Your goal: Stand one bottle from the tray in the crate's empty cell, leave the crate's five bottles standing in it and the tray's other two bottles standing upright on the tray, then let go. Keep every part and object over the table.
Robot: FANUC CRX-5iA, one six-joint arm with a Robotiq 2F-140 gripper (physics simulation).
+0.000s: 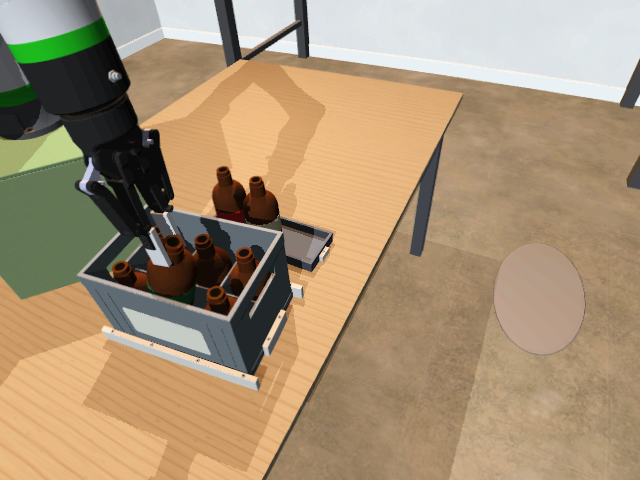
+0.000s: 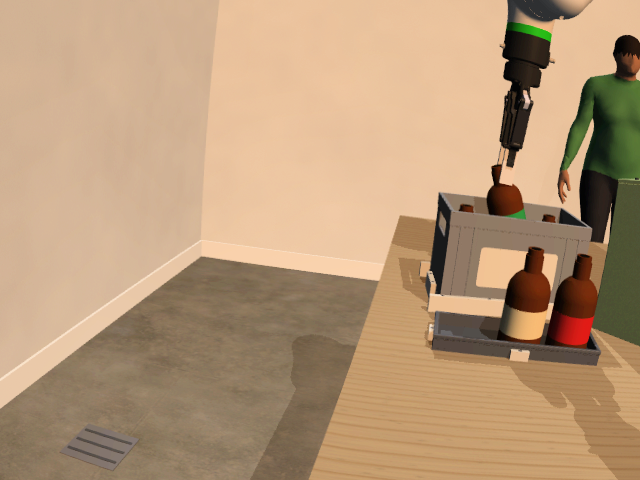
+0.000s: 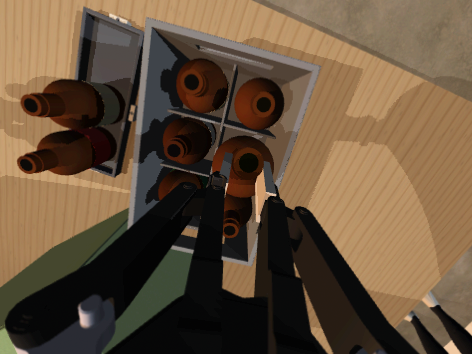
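Pixels of known places: gripper, fingertip midpoint: [image 1: 170, 254] [image 2: 502, 182] [image 3: 244, 169]; arm's base, origin of the base link: [image 1: 35, 115].
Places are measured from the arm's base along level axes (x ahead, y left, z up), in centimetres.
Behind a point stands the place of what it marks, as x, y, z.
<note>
My gripper [image 1: 166, 248] @(41.9, -14.4, -8.2) [image 2: 504, 176] @(41.9, -14.4, -8.2) [image 3: 244, 169] @(41.9, -14.4, -8.2) is shut on the neck of a brown green-label bottle [image 1: 168, 276] @(43.1, -17.0, -9.7) [image 2: 504, 198] @(41.7, -11.0, -10.7) [image 3: 240, 187] @(39.8, -14.7, -8.2). This bottle leans, its lower part inside the grey crate [image 1: 165, 330] @(40.2, -19.8, -21.3) [image 2: 465, 258] @(48.9, -0.6, -20.2) [image 3: 235, 45] @(52.9, -9.6, -12.4) at the middle cell of the row away from the tray, higher than its neighbours. Its base is hidden. Five other bottles are in the crate's other cells, their lower parts hidden. A cream-label bottle [image 1: 261, 206] @(41.2, 10.3, -18.6) [image 2: 524, 304] @(40.5, 16.1, -21.7) [image 3: 75, 104] @(40.2, 10.2, -18.1) and a red-label bottle [image 1: 228, 196] @(32.9, 10.9, -18.7) [image 2: 574, 299] @(32.5, 16.5, -20.0) [image 3: 65, 155] @(32.1, 11.1, -18.0) stand upright on the tray [image 1: 305, 245] @(48.9, 13.1, -29.4) [image 2: 470, 345] @(47.9, 17.3, -28.5) [image 3: 107, 50] @(48.7, 13.7, -29.4).
Pale strips [image 1: 180, 359] @(41.8, -20.9, -27.7) [image 2: 465, 303] @(47.8, 0.5, -27.9) lie along the crate's base. A green box [image 1: 46, 232] @(8.8, -13.9, -15.6) [image 2: 622, 258] @(20.1, 3.5, -15.8) stands beside the crate. The table edge [image 1: 351, 310] @(64.1, 1.4, -30.3) runs past the crate and tray. A person [image 2: 620, 129] in green stands beyond the table.
</note>
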